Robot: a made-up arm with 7 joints. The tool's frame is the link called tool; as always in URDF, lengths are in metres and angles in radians. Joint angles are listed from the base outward. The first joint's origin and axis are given. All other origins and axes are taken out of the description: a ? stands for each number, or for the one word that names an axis. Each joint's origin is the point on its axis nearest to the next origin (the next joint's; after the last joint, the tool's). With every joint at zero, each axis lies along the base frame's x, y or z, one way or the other. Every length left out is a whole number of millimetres.
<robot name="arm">
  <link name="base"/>
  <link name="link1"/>
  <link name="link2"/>
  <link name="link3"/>
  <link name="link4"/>
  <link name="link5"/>
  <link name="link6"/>
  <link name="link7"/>
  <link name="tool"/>
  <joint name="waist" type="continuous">
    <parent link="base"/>
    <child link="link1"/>
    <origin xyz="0 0 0.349"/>
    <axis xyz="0 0 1"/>
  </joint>
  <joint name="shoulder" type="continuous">
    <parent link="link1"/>
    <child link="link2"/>
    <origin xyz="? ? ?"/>
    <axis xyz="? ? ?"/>
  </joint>
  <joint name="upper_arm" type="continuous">
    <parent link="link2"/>
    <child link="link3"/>
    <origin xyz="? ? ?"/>
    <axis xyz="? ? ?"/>
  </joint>
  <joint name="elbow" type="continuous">
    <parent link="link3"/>
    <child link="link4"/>
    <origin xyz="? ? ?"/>
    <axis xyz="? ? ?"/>
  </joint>
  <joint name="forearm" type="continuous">
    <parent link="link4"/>
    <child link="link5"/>
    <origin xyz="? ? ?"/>
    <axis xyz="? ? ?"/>
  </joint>
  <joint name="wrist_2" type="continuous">
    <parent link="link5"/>
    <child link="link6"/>
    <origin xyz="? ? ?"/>
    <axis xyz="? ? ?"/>
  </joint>
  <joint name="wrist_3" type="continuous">
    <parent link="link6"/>
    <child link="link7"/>
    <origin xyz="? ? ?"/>
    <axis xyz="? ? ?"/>
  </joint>
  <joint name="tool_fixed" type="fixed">
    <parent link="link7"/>
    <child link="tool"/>
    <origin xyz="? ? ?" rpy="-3.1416 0 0"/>
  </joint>
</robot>
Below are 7 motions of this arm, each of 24 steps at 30 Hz.
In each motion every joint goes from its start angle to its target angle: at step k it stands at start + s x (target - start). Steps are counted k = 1, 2, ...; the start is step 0. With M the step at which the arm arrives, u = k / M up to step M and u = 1 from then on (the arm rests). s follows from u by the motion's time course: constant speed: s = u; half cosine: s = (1 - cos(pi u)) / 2; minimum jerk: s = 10 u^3 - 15 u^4 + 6 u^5.
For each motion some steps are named. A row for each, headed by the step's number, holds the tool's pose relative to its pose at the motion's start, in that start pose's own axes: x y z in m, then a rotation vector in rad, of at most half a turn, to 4 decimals.
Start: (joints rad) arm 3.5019 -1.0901 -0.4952 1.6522 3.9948 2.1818 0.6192
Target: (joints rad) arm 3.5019 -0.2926 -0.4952 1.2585 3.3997 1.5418 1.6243
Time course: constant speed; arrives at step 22
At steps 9, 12, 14, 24:
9: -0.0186 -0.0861 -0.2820 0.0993 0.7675 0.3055
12: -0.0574 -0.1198 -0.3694 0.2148 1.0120 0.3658
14: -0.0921 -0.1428 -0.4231 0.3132 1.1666 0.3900
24: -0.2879 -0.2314 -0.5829 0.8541 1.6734 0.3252

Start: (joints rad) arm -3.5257 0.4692 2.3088 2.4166 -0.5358 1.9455 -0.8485
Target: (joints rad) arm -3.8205 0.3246 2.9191 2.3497 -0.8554 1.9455 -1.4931
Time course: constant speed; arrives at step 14
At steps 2, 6, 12, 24:
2: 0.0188 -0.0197 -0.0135 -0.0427 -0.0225 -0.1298
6: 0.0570 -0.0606 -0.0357 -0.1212 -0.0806 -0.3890
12: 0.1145 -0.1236 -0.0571 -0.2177 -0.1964 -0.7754
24: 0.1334 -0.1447 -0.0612 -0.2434 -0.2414 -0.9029

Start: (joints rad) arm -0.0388 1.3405 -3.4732 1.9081 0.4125 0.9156 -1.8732
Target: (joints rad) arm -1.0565 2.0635 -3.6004 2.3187 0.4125 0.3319 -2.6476
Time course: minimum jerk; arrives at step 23
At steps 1, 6, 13, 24:
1: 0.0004 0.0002 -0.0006 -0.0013 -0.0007 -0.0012
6: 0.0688 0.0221 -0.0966 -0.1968 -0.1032 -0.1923
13: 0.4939 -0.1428 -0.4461 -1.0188 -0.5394 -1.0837
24: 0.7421 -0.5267 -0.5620 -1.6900 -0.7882 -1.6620

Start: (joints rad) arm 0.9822 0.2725 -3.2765 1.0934 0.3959 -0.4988 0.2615
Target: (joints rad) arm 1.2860 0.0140 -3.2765 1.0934 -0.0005 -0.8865 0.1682
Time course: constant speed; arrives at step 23
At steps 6, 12, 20, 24:
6: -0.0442 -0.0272 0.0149 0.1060 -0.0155 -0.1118
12: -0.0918 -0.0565 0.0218 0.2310 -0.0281 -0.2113
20: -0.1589 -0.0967 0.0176 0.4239 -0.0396 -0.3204
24: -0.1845 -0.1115 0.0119 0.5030 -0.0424 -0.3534

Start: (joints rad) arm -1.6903 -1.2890 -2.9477 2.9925 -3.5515 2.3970 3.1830
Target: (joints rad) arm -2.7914 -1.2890 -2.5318 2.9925 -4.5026 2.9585 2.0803
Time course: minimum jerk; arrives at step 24
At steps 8, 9, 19, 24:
8: 0.0508 0.1359 -0.0045 0.2486 0.0791 -0.2506
9: 0.0701 0.1764 -0.0012 0.3225 0.1103 -0.3209
19: 0.3352 0.5028 0.1505 0.9479 0.5331 -0.7977
24: 0.3657 0.5236 0.1760 0.9950 0.5783 -0.8222

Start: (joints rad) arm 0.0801 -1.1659 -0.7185 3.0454 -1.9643 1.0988 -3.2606
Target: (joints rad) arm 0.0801 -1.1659 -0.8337 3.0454 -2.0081 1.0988 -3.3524
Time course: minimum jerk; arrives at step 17
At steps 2, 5, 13, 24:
2: 0.0000 -0.0001 0.0000 0.0019 0.0004 -0.0023
5: 0.0004 -0.0011 0.0004 0.0213 0.0043 -0.0261
13: 0.0023 -0.0066 0.0019 0.1238 0.0294 -0.1528
24: 0.0025 -0.0073 0.0020 0.1357 0.0329 -0.1677

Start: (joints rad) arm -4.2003 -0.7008 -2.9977 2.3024 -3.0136 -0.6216 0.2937
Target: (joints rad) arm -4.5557 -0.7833 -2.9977 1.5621 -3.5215 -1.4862 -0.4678
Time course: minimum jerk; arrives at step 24
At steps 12, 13, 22, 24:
12: 0.0972 -0.1907 -0.0249 0.3715 0.7939 -0.3670
13: 0.1100 -0.2144 -0.0369 0.3925 0.9348 -0.4056
22: 0.1625 -0.3106 -0.1141 0.3096 1.7189 -0.5084
24: 0.1629 -0.3114 -0.1151 0.3065 1.7285 -0.5085

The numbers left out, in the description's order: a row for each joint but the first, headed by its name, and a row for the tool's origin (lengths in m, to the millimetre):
shoulder: xyz 0 0 0, axis 0 1 0
upper_arm: xyz 0 0 0.427, axis 0 0 1
elbow: xyz 0.061 0 0, axis 0 -1 0
forearm: xyz 0.074 0 -0.325, axis 0 0 -1
wrist_2: xyz 0 0 0, axis 0 1 0
wrist_3: xyz 0.081 0 -0.103, axis 0 0 -1
tool: xyz 0 0 0

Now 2 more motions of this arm.
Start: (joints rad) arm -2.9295 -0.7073 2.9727 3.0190 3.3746 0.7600 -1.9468
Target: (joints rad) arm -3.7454 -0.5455 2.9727 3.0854 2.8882 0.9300 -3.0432
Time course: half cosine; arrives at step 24
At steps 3, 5, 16, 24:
3: 0.0189 -0.0001 0.0056 0.0199 -0.0041 -0.0853
5: 0.0510 -0.0019 0.0149 0.0541 -0.0106 -0.2318
16: 0.3155 -0.1080 0.0878 0.4213 -0.0421 -1.6783
24: 0.3823 -0.1780 0.1071 0.6049 -0.0440 -2.2229

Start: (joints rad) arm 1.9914 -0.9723 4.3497 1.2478 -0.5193 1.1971 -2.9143
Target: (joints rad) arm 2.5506 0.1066 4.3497 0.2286 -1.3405 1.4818 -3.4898
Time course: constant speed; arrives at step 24
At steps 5, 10, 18, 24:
5: 0.0479 0.1011 0.0360 0.4034 0.1895 -0.3515
10: 0.1125 0.1654 0.0741 0.7982 0.4144 -0.6642
18: 0.2272 0.2042 0.1157 1.4101 0.8548 -1.0326
24: 0.3106 0.1995 0.1246 1.8378 1.2553 -1.1491

